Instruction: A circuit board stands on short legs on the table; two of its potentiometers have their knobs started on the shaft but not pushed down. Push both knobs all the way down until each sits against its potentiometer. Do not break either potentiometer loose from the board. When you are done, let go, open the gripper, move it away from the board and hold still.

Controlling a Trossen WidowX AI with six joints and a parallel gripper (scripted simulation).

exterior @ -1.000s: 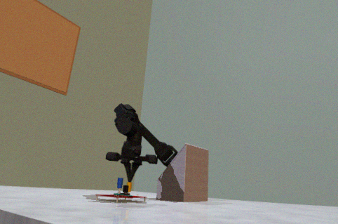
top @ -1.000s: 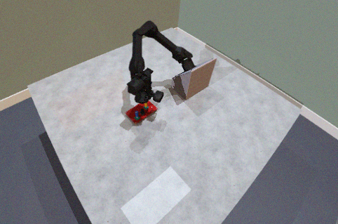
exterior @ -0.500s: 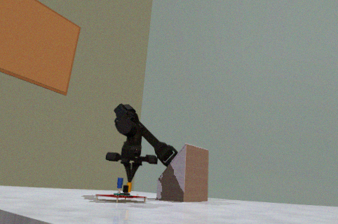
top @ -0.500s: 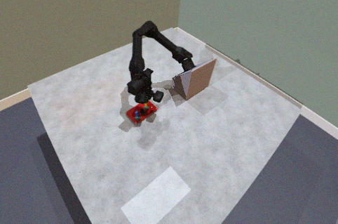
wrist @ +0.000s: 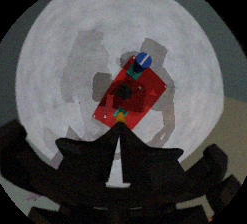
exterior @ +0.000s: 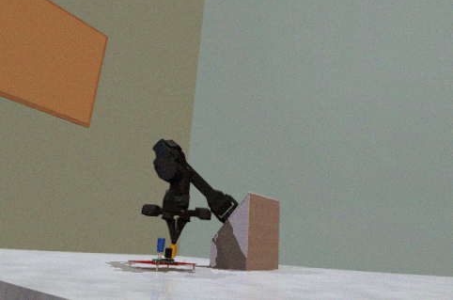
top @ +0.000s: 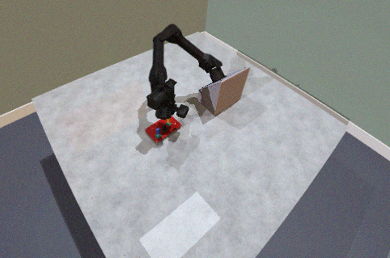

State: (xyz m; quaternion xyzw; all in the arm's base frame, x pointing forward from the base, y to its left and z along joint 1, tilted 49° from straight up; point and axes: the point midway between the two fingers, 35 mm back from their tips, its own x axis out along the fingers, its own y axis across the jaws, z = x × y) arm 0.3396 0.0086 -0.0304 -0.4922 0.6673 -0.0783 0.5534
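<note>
Right now the yellow knob is 2 cm below my gripper tip. From my gripper tip the other things lie so: blue knob 8 cm ahead, 4 cm to the left.
</note>
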